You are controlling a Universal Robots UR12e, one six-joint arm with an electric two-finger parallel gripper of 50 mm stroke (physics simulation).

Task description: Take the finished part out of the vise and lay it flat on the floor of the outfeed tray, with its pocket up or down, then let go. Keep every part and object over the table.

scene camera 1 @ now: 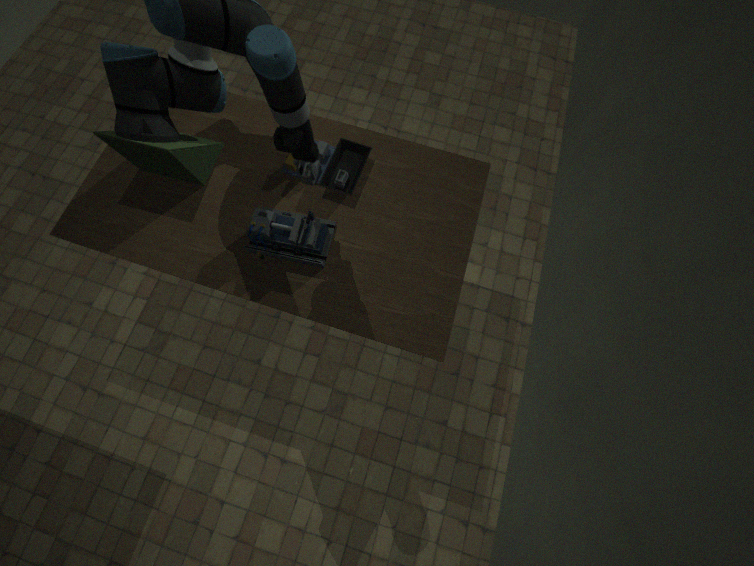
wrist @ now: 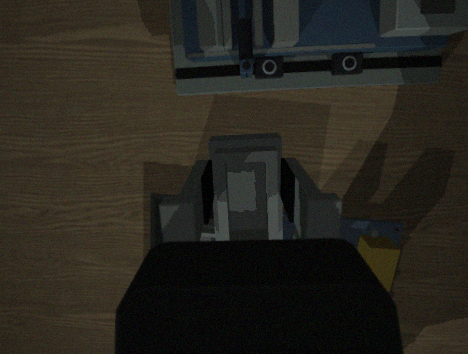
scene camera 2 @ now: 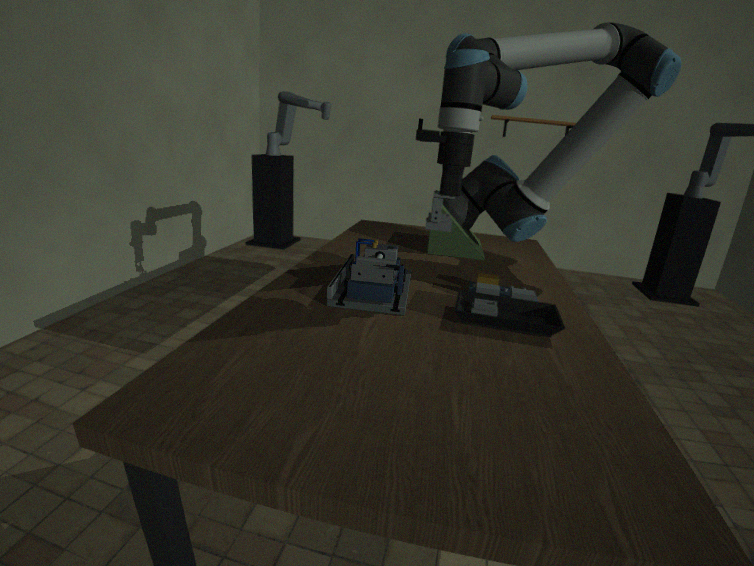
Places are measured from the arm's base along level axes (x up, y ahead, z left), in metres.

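Pixels of known places: gripper, fingertip midpoint: (scene camera 1: 308, 175) (wrist: 246, 178) (scene camera 2: 435, 220); arm's base, origin of the base link: (scene camera 1: 149, 136) (scene camera 2: 452, 212).
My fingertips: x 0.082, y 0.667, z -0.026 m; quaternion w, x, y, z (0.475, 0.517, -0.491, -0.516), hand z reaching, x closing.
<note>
Ahead of a thing's pixels: the offset from my fingertips to its top centre.
My gripper (scene camera 1: 311, 173) (scene camera 2: 439, 216) (wrist: 246, 178) is shut on the finished part @[dy -0.001, dx +0.015, dz +0.009 m] (wrist: 245, 143), a grey block with a rectangular pocket facing the wrist camera. It holds the part high above the table, over the near edge of the blue plate and apart from the vise. The vise @[dy -0.061, dx -0.119, dz -0.149 m] (scene camera 1: 292, 234) (scene camera 2: 370, 290) (wrist: 335, 25), blue and grey, stands on its base at the top of the wrist view. The dark outfeed tray (scene camera 1: 360, 171) (scene camera 2: 517, 326) lies to the right of the gripper in scene camera 1. The tray does not show in the wrist view.
A small grey pocketed part @[dy +0.041, dx -0.171, dz +0.142 m] (scene camera 1: 341, 177) lies at one end of the tray. Beside the tray is a blue plate @[dy -0.125, dx -0.209, dz +0.202 m] (wrist: 350, 227) with grey blocks and a yellow block @[dy -0.176, dx -0.174, dz +0.159 m] (scene camera 1: 289, 162) (scene camera 2: 488, 280) (wrist: 382, 257). The arm stands on a green wedge-shaped base (scene camera 1: 164, 159) (scene camera 2: 449, 242).
</note>
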